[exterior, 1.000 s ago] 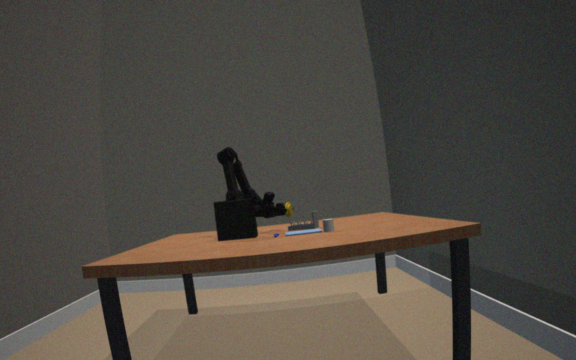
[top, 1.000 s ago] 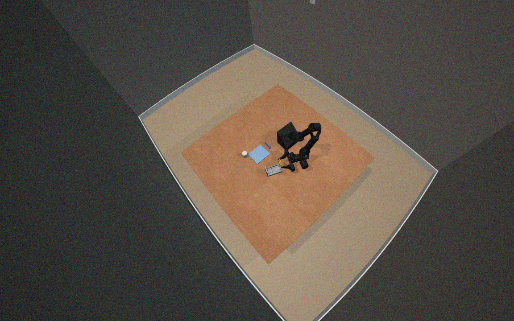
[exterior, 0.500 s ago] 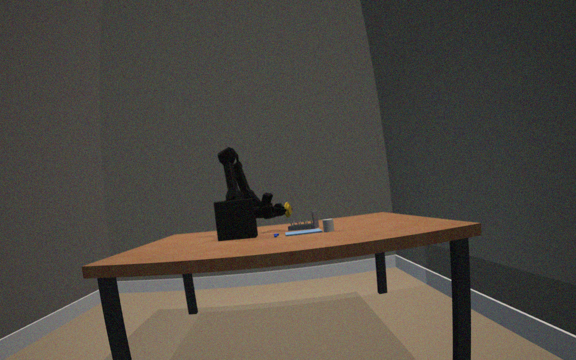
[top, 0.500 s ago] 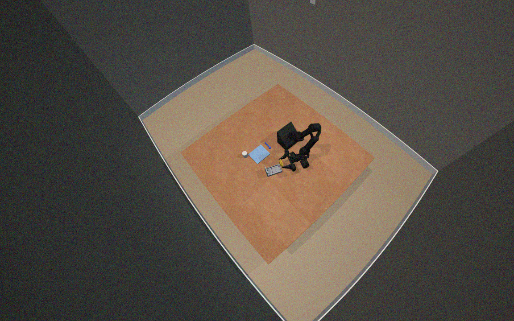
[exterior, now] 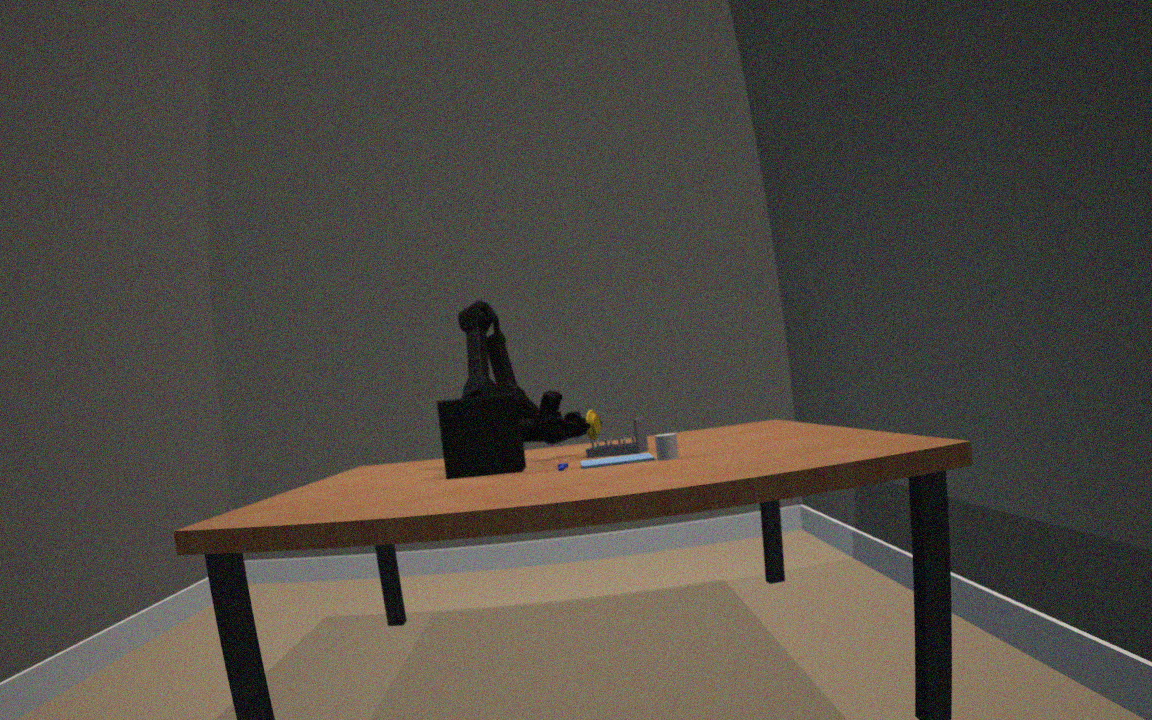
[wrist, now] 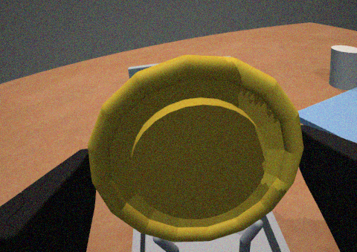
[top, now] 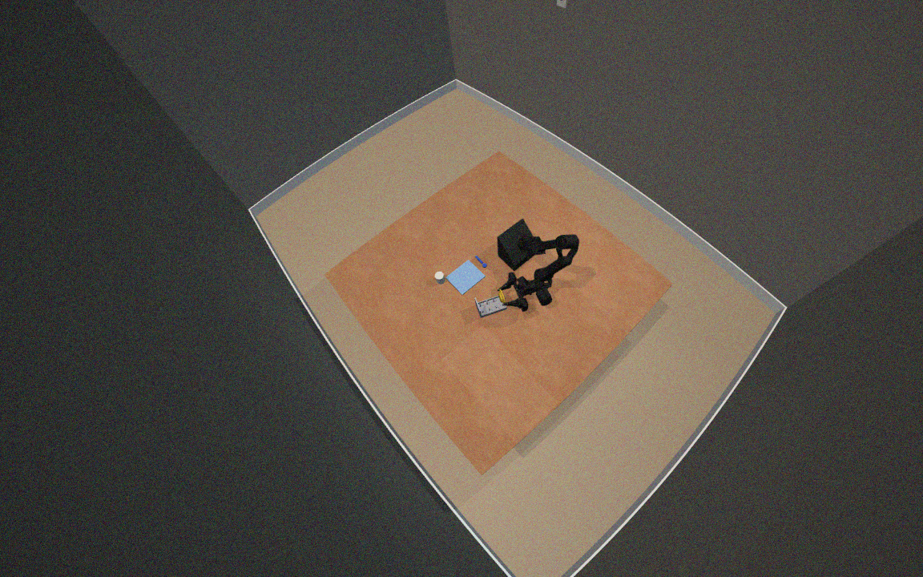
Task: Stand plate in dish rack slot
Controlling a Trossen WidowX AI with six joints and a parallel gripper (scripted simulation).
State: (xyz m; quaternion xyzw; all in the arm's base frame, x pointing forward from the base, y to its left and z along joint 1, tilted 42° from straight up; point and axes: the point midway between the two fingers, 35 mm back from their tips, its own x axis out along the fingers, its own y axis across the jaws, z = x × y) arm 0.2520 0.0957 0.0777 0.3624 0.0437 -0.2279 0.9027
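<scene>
Now: the grey dish rack 4 cm ahead of my gripper tip, 2 cm to the right of it and 5 cm below it. The rest, counted from my gripper tip: white cup 11 cm ahead, 31 cm to the right, 5 cm below; blue object 10 cm behind, 23 cm to the right, 7 cm below; yellow plate 1 cm behind.
</scene>
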